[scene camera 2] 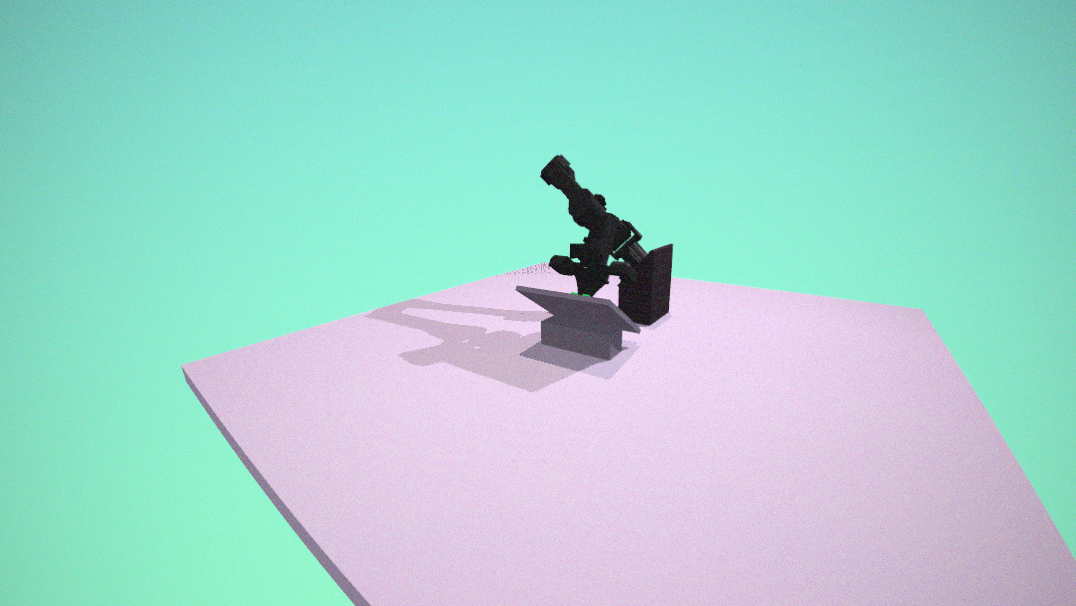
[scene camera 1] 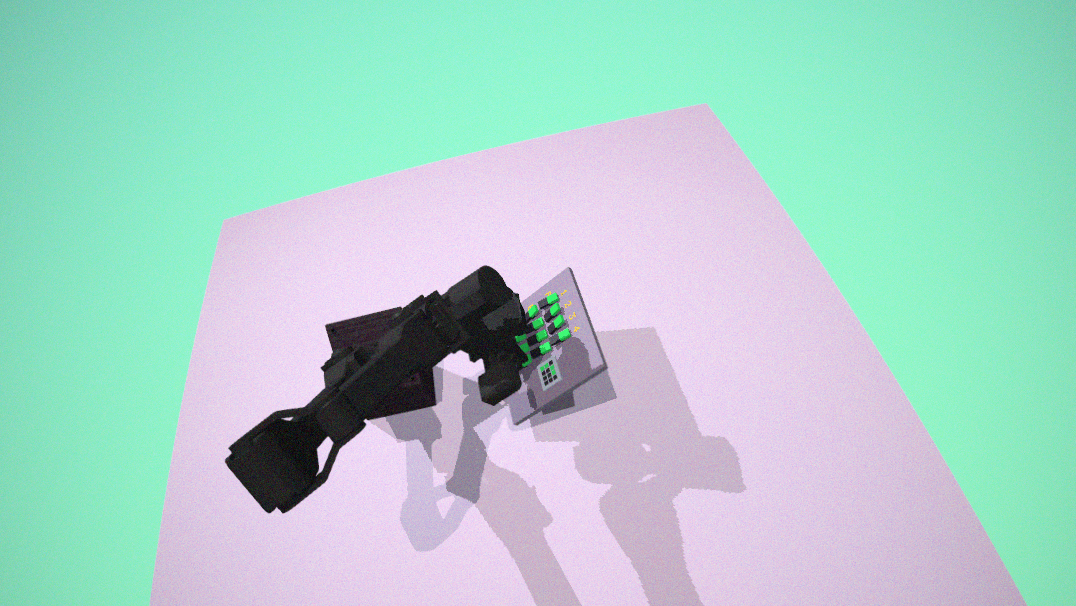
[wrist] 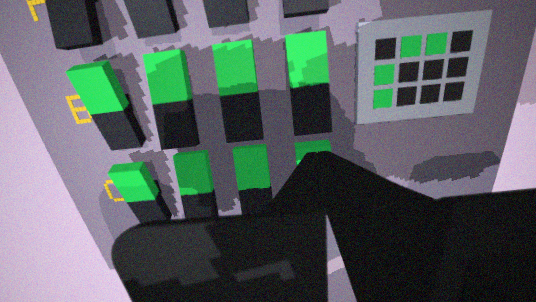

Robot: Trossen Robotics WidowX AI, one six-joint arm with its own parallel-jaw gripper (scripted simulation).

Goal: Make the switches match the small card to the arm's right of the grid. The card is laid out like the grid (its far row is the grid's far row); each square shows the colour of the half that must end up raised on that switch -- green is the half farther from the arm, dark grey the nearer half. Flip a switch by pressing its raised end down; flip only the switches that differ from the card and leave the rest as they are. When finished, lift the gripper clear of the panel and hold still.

Path:
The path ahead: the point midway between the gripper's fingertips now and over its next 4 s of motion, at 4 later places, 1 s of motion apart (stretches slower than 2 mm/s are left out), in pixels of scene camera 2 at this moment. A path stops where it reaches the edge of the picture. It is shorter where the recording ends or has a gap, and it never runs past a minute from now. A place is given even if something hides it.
My gripper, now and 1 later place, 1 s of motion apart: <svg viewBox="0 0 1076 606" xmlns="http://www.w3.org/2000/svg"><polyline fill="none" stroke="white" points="580,306 594,277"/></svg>

